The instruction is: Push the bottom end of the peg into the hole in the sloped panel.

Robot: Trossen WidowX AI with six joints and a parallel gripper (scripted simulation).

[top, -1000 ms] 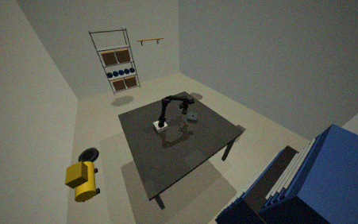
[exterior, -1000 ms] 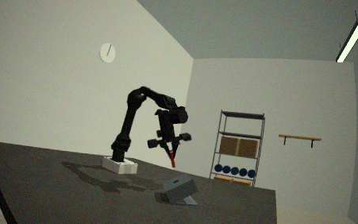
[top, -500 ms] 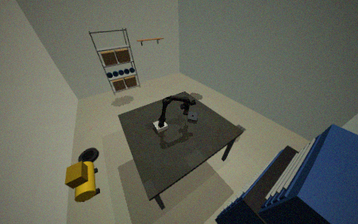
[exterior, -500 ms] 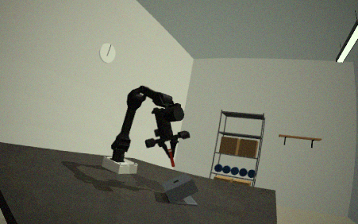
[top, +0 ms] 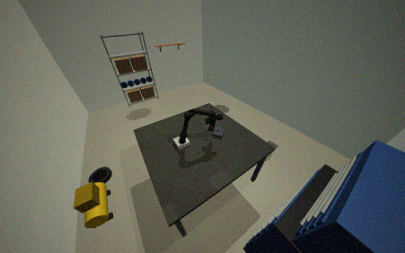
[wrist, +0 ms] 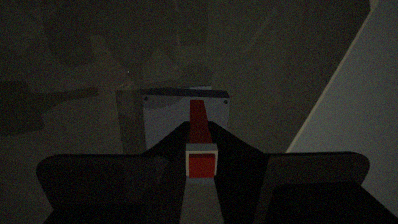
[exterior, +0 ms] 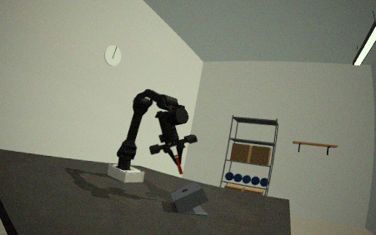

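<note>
The panel lies 8 cm ahead of my gripper tip, 2 cm to the right of it and 11 cm below it. Also, from my gripper tip: red square peg 1 cm behind, 1 cm to the right, 2 cm above.
</note>
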